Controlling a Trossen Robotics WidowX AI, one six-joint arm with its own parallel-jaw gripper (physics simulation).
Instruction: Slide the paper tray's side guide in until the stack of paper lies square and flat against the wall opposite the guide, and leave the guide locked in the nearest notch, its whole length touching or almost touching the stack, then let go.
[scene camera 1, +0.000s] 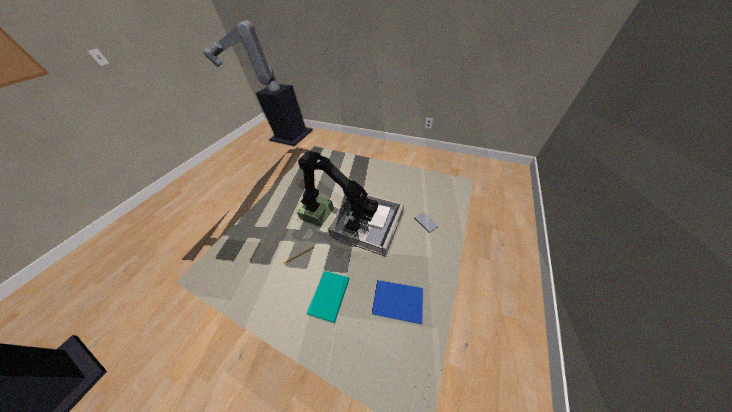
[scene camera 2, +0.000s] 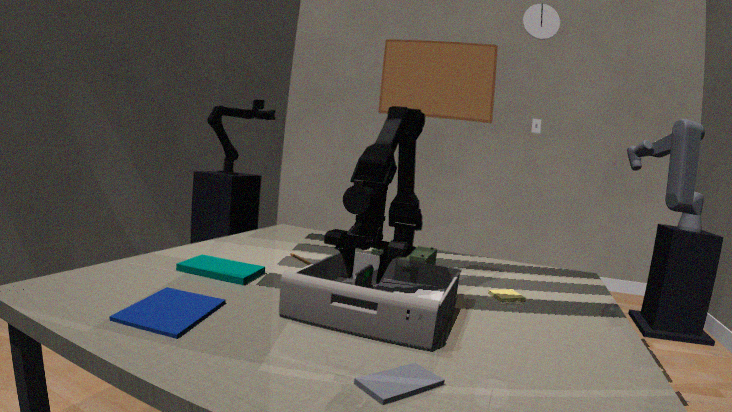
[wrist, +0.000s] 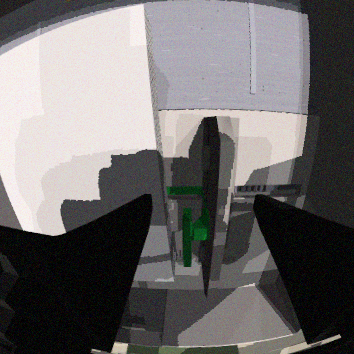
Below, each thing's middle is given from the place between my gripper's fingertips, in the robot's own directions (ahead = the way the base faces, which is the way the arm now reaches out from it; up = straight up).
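There's a white paper stack (wrist: 87, 137) that's 10 cm to the left of my hand, 1 cm ahead of it and 2 cm below it. A teal sheet (scene camera 2: 226, 270) is 38 cm to the right of my hand, 2 cm ahead of it and 5 cm below it. The small grey pad (scene camera 2: 405, 381) is 33 cm ahead of my hand, 19 cm to the left of it and 5 cm below it, and then there's the blue pad (scene camera 2: 170, 312), which is 31 cm ahead of my hand, 28 cm to the right of it and 5 cm below it.
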